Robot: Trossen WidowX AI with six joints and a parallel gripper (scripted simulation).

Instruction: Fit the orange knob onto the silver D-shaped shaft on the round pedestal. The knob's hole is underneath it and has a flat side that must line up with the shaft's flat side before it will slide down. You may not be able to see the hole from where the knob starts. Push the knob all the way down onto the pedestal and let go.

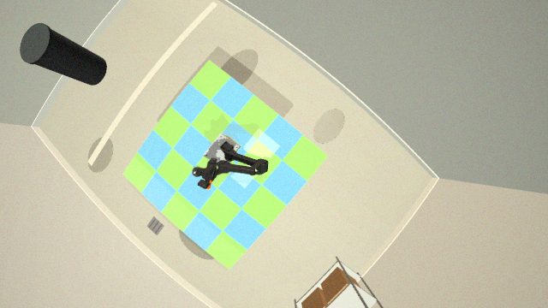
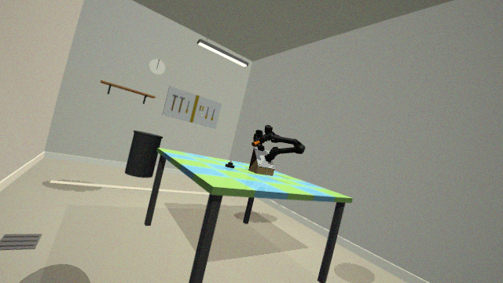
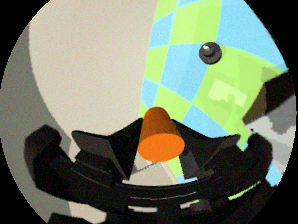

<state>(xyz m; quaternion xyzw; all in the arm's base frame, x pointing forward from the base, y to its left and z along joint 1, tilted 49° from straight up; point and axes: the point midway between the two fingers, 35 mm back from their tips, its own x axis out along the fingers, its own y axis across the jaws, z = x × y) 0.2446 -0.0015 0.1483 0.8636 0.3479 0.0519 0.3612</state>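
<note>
Now: the orange knob 3 cm behind my gripper tip, 2 cm above it and 1 cm to the right of it. The rest, counted from my gripper tip: dark pedestal: 22 cm below, 18 cm to the right, 8 cm ahead.
</note>
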